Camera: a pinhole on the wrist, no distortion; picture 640 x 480 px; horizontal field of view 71.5 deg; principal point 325.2 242.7 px. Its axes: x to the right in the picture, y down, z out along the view. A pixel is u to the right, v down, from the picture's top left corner.
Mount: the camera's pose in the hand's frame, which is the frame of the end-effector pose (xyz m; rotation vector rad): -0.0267 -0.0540 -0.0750 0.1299 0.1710 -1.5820
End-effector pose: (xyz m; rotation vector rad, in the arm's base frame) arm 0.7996 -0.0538 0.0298 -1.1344 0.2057 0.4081
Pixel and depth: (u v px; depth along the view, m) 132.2 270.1 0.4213
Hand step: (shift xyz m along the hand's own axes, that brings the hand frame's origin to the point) 0.0130 0.0451 0.3725
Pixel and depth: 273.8 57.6 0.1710
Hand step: -0.0933 -0.0661 0.0985
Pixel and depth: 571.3 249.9 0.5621
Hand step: -0.0098 -0.4665 0.4174
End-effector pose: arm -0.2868 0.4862 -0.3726 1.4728 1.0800 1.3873
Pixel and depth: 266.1 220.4 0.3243
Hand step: -0.0342 -0.0731 0.2519
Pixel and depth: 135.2 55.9 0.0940
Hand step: -0.0631 -0.0319 0.0260
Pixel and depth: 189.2 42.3 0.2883
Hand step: -0.1479 -0.0204 0.2283
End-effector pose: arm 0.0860 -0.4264 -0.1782 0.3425 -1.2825 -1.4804
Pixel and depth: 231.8 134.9 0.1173
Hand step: -0.0518 -0.0517 0.0456
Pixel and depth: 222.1 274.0 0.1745
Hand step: -0.0094 -0.0476 0.1036
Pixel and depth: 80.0 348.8 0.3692
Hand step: 0.0742 0.0745 0.3236
